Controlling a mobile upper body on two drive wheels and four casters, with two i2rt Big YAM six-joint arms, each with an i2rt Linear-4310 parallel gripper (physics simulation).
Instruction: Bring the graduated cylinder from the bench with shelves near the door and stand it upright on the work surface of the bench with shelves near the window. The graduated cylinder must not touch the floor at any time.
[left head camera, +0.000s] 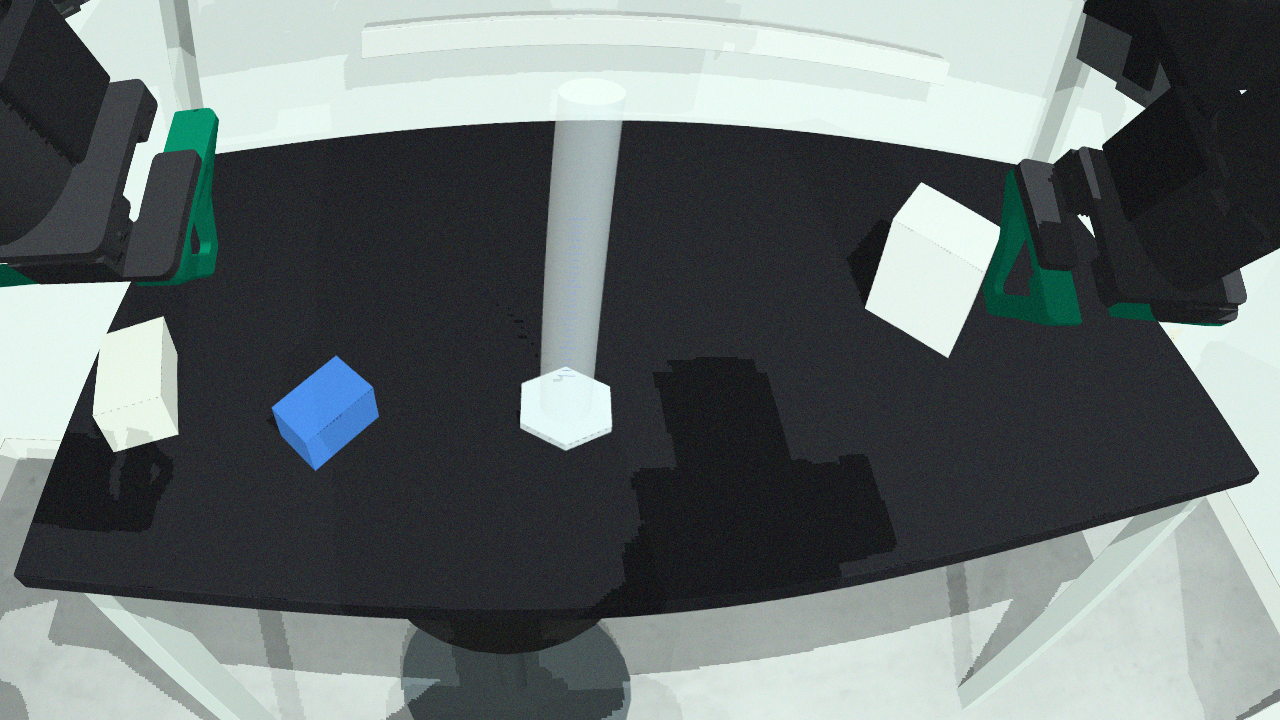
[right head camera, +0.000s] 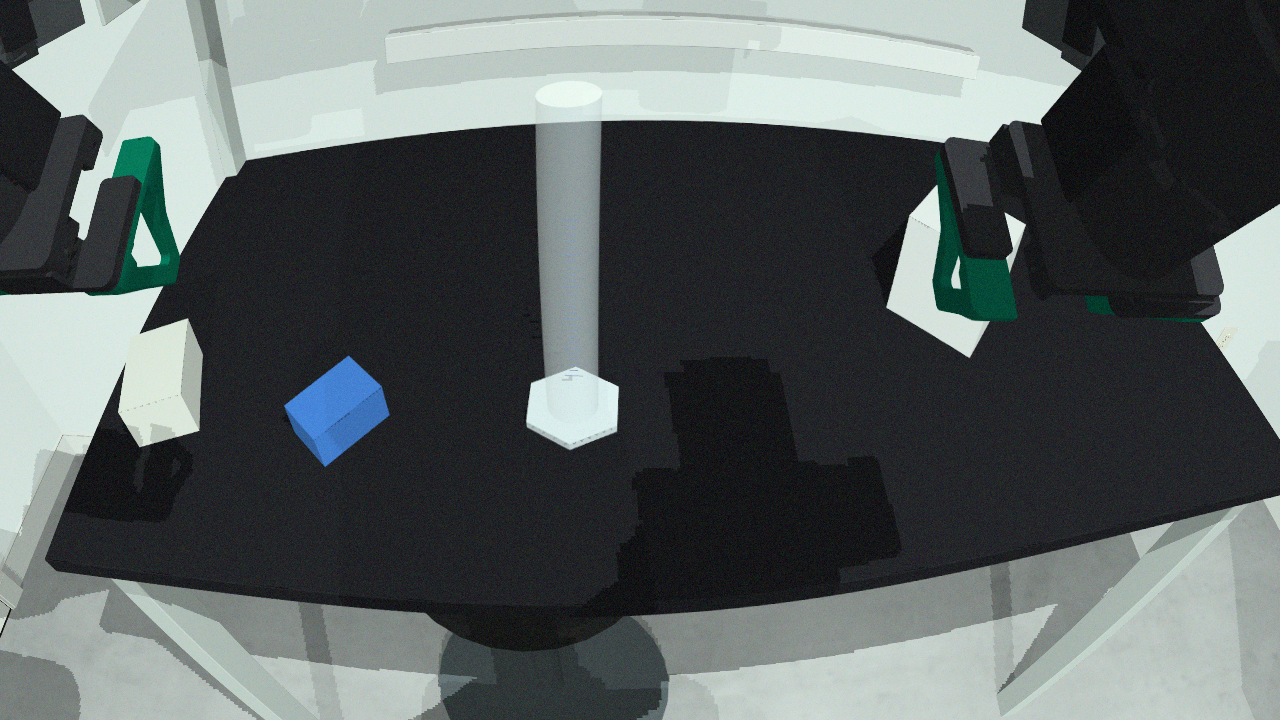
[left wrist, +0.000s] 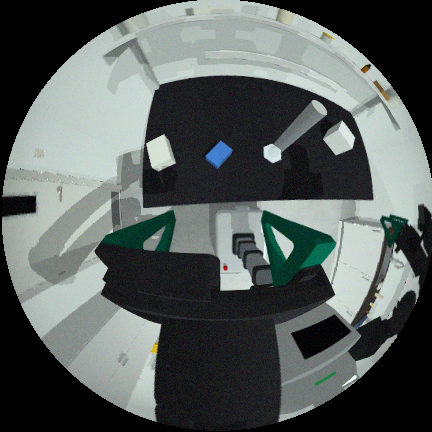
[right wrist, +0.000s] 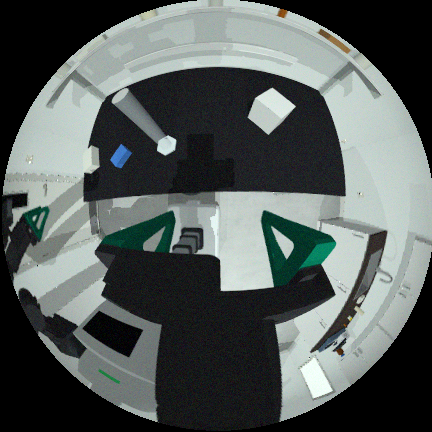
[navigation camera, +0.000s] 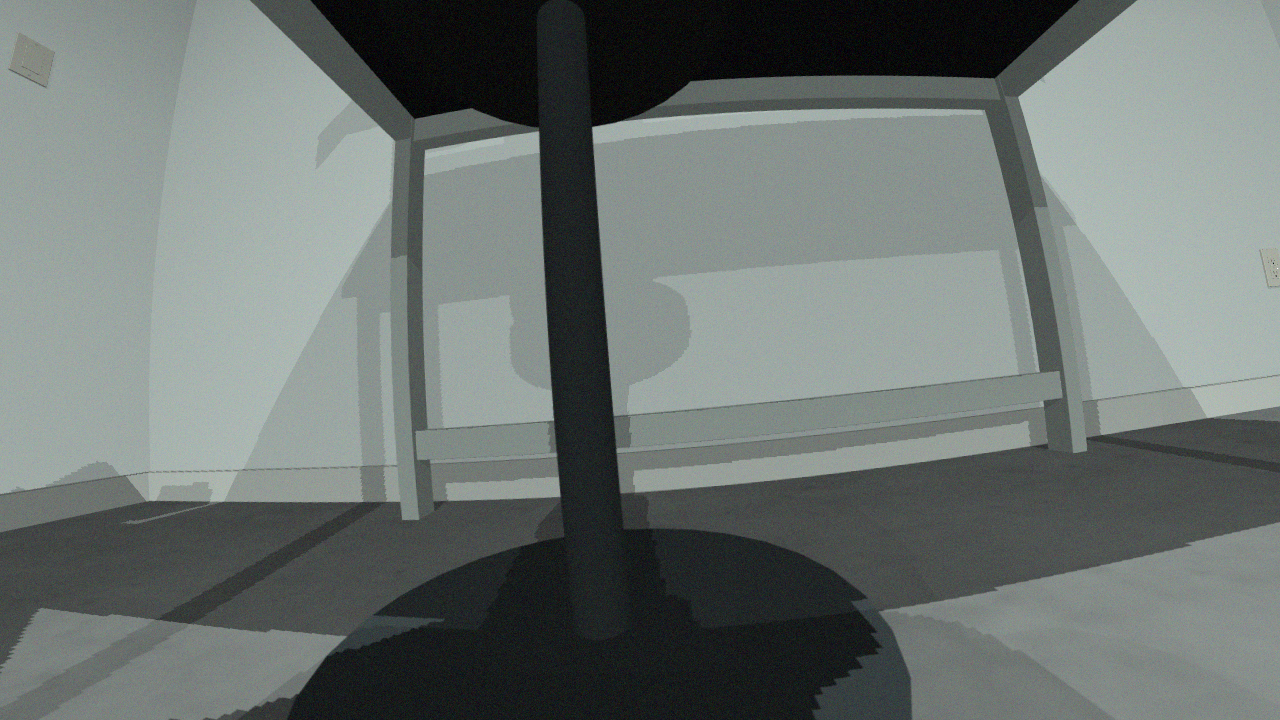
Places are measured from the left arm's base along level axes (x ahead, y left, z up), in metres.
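Where they show: left gripper, fingertip midpoint: (left head camera: 132, 264) (right head camera: 109, 274) (left wrist: 217, 214) (right wrist: 44, 207); right gripper, fingertip midpoint: (left head camera: 1052, 302) (right head camera: 1018, 297) (left wrist: 385, 216) (right wrist: 217, 214).
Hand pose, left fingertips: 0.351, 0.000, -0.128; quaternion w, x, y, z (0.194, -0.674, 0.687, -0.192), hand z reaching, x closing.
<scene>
Things, the pixels of their centre, and the offset from my left fingertips, as dx, dy, dz. Level surfaces: height alone.
- graduated cylinder, body centre: (left head camera: 574, 269) (right head camera: 568, 270) (right wrist: 148, 126) (left wrist: 289, 135) +0.240, -0.233, -0.207
- bench, surface height: dz -0.368
- blue block, body centre: (left head camera: 324, 412) (right head camera: 336, 410) (left wrist: 218, 154) (right wrist: 120, 155) +0.215, -0.002, -0.348
- cream box, body centre: (left head camera: 137, 382) (right head camera: 162, 381) (left wrist: 160, 152) (right wrist: 90, 159) +0.240, +0.240, -0.339
- white box, body centre: (right head camera: 958, 264) (left head camera: 936, 267) (right wrist: 270, 110) (left wrist: 339, 137) +0.391, -0.658, -0.303
- stool, body centre: (navigation camera: 574, 287) +0.296, -0.153, -0.962
The graduated cylinder (left head camera: 580, 241) (right head camera: 569, 241) (left wrist: 300, 127) (right wrist: 142, 120) is tall, grey and translucent, with a white hexagonal foot. It stands upright on the black top of a bench (left head camera: 429, 537) (right head camera: 447, 537) (left wrist: 240, 185) (right wrist: 280, 170), around the middle of its length. My left gripper (left head camera: 93, 279) (right head camera: 67, 291) (left wrist: 217, 214) is open and empty, to the left of the cylinder and apart from it. My right gripper (left head camera: 1096, 304) (right head camera: 1065, 308) (right wrist: 217, 214) is open and empty, to the right of the cylinder and apart from it. The outer left finger is partly cut off in the head views.
A blue block (left head camera: 326, 411) (right head camera: 335, 411) and a cream box (left head camera: 134, 385) (right head camera: 161, 380) lie left of the cylinder. A white box (left head camera: 930, 268) (right wrist: 270, 111) stands at the right. A stool (navigation camera: 577, 313) stands under the bench's front edge. Bench legs (navigation camera: 1029, 223) flank it.
</scene>
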